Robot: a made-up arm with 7 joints. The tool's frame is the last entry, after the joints.
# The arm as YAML. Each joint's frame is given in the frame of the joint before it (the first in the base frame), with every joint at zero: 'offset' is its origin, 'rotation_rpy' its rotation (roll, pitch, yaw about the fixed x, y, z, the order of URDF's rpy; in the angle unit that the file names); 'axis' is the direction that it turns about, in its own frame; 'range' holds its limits. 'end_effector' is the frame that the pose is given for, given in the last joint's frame.
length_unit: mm
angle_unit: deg
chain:
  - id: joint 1
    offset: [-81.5, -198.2, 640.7]
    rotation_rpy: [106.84, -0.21, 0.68]
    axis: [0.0, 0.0, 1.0]
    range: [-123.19, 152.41]
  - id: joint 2
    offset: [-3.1, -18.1, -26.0]
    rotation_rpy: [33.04, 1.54, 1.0]
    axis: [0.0, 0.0, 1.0]
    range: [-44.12, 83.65]
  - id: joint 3
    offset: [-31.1, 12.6, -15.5]
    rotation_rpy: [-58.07, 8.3, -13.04]
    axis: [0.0, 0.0, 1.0]
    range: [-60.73, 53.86]
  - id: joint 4
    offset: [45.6, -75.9, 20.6]
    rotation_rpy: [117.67, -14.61, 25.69]
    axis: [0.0, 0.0, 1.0]
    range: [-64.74, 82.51]
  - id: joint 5
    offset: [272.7, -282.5, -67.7]
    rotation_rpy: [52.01, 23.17, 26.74]
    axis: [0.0, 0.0, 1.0]
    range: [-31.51, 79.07]
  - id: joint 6
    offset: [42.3, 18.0, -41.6]
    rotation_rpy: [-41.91, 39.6, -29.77]
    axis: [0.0, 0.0, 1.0]
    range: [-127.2, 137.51]
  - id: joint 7
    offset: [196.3, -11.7, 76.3]
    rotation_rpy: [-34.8, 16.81, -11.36]
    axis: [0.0, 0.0, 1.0]
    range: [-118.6, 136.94]
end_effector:
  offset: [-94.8, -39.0, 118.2]
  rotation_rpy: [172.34, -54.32, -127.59]
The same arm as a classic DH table. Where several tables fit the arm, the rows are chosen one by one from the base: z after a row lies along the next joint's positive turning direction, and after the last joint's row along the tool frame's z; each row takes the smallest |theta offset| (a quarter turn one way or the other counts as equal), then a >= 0, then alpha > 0; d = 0 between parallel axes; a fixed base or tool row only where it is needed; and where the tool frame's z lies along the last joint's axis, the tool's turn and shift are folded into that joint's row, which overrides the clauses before.
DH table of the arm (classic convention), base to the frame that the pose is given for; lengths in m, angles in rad. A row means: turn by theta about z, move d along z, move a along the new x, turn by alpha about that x. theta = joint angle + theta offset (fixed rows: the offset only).
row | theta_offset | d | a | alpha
base (fixed) | 0.013 | 0.7004 | -0.0841 | 1.8647
joint 1 | 0.0626 | 0.1525 | -0.0042 | 0.5772
joint 2 | -0.3666 | 0.0159 | -0.0335 | -1.02
joint 3 | 0.7501 | 0.0678 | -0.0034 | 2.0369
joint 4 | 1.0511 | -0.2381 | 0.0011 | 0.9693
joint 5 | 1.5069 | 0.4025 | -0.0014 | 0.9602
joint 6 | 0.299 | 0.0053 | -0.1694 | 0.6663
joint 7 | -0.3334 | 0.3478 | 0.0361 | -2.1871
tool (fixed) | -1.6662 | 0.1175 | 0 | 0
Joint limits (rad, base to tool): -2.1501..2.6601 -0.77..1.46 -1.0599..0.94 -1.1299..1.4401 -0.55..1.38 -2.2201..2.4 -2.07..2.3901

